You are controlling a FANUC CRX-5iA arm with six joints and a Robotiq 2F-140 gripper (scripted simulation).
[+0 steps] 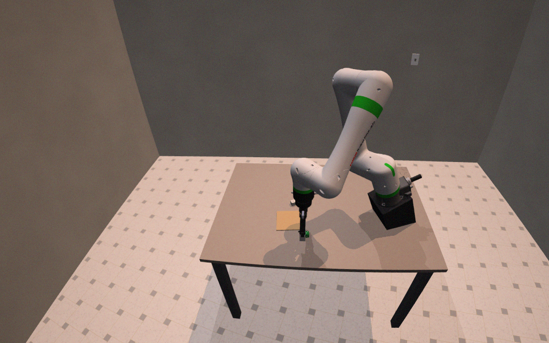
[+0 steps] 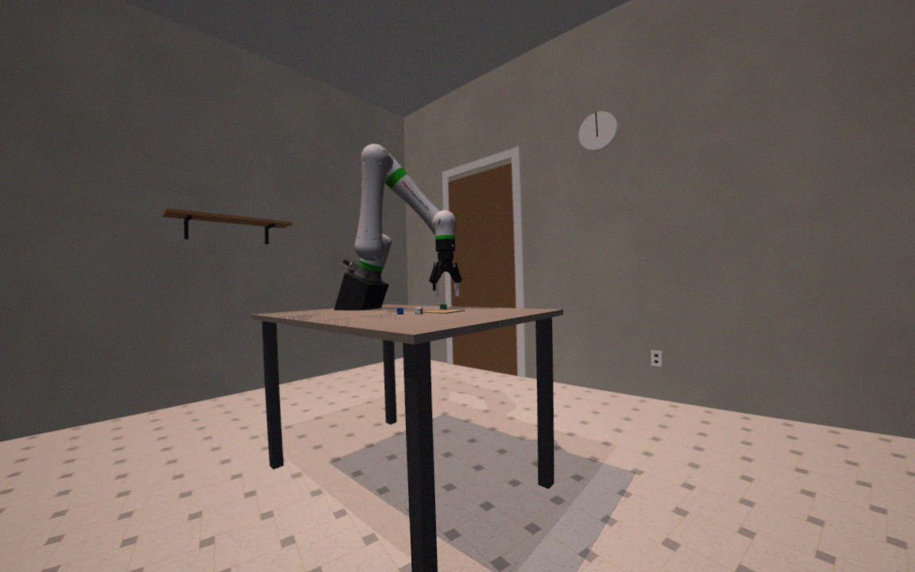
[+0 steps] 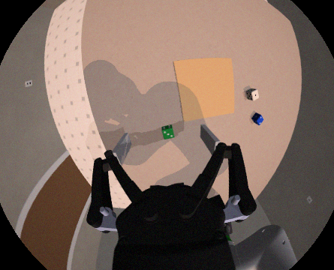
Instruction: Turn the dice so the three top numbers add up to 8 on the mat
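My gripper is now 25 cm to the left of the white die, 6 cm above it and 2 cm short of it. The rest, counted from my hand: mat: 12 cm to the right, 7 cm below, 6 cm ahead; then green die: 6 cm below, 2 cm behind; then blue die: 27 cm to the right, 6 cm below, 6 cm behind.
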